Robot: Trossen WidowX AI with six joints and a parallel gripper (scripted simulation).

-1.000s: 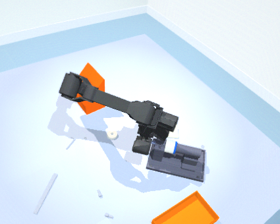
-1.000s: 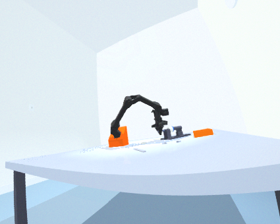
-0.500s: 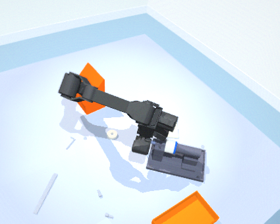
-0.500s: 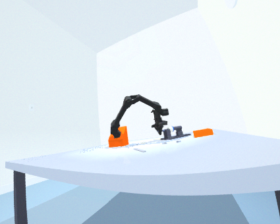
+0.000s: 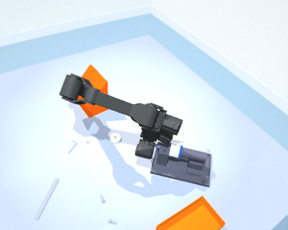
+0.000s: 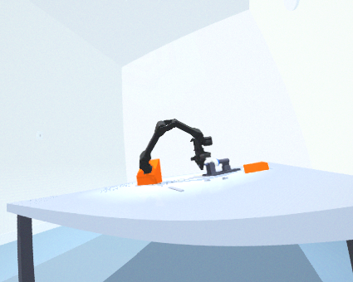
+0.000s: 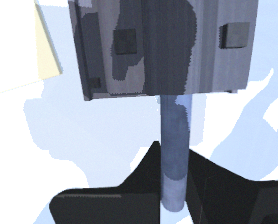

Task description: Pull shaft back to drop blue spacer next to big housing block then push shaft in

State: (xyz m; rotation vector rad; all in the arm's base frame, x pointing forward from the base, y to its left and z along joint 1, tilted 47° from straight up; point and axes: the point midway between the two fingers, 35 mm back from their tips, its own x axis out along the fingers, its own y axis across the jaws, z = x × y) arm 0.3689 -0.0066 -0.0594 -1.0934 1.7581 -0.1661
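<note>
My gripper tip is 6 cm short of the grey-blue shaft, 5 cm to the right of it and 3 cm below it. Round my gripper tip: thin blue spacer: 10 cm ahead, 7 cm to the left, 3 cm above; then cream sheet: 19 cm to the left, 4 cm below, 3 cm behind; then orange tray: 31 cm ahead, 8 cm to the right, 4 cm below.
</note>
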